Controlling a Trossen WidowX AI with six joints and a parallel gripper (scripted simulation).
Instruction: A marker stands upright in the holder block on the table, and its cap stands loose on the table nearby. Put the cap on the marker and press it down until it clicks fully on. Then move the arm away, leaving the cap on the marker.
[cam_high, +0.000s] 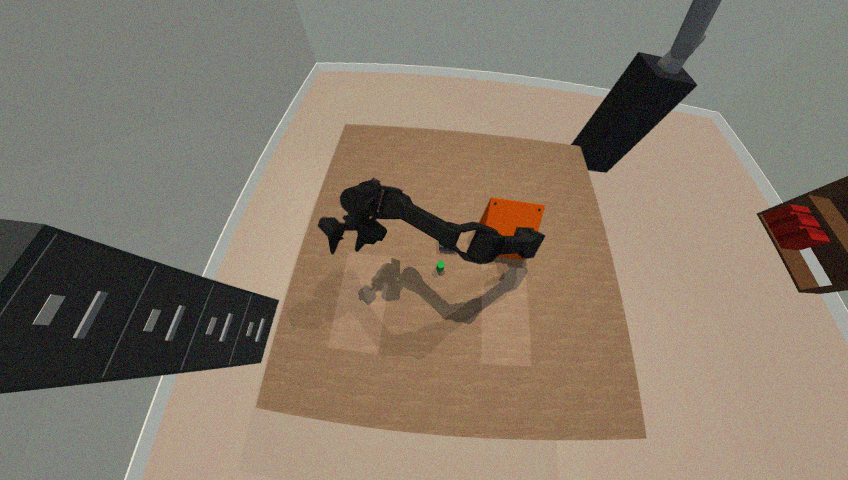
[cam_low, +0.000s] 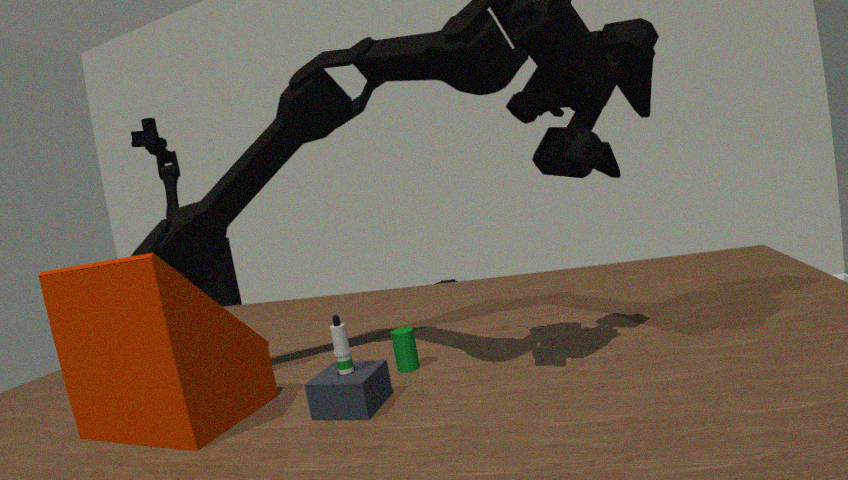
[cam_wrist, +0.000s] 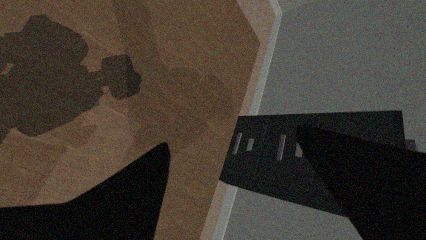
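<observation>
Now: the green cap 29 cm behind my gripper tip, 20 cm below it and 4 cm to the right of it. The rest, counted from my gripper tip: grey holder block (32 cm behind, 20 cm below, 15 cm to the right).
</observation>
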